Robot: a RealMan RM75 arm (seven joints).
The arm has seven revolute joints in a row. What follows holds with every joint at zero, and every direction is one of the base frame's. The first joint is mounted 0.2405 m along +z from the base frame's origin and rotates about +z. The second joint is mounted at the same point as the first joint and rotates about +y. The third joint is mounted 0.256 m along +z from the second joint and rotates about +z. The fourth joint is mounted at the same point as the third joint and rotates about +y. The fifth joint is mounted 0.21 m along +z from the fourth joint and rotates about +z. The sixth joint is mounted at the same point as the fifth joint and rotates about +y. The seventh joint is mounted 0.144 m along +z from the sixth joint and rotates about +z. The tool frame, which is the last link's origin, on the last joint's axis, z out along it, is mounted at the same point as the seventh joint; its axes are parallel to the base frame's.
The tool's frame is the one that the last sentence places.
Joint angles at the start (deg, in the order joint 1, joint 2, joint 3, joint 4, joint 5, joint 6, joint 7):
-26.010 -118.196 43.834 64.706 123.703 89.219 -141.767
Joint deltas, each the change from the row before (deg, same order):
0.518 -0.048 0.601 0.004 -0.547 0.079 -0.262
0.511 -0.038 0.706 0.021 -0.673 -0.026 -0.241
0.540 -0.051 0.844 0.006 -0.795 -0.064 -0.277
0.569 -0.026 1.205 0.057 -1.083 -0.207 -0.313
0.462 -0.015 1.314 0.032 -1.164 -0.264 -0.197
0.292 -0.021 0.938 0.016 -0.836 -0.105 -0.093
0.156 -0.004 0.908 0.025 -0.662 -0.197 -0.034
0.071 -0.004 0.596 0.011 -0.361 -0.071 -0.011
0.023 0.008 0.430 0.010 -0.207 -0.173 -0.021
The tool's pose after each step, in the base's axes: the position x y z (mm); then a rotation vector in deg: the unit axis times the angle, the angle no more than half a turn. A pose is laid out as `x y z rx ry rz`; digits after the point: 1 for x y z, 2 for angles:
-259.6 341.6 67.8 -130.52 -92.81 -29.07
-259.8 339.5 65.9 -130.68 -93.37 -29.34
-259.6 337.4 63.6 -130.90 -93.98 -29.67
-258.4 335.6 60.7 -131.34 -94.44 -30.11
-256.3 334.4 57.6 -132.01 -94.63 -30.59
-254.5 333.4 55.2 -132.64 -94.74 -30.92
-252.4 333.1 53.0 -133.29 -94.61 -31.07
-251.0 332.8 51.4 -133.79 -94.53 -31.05
-250.1 333.0 50.4 -134.05 -94.40 -31.00

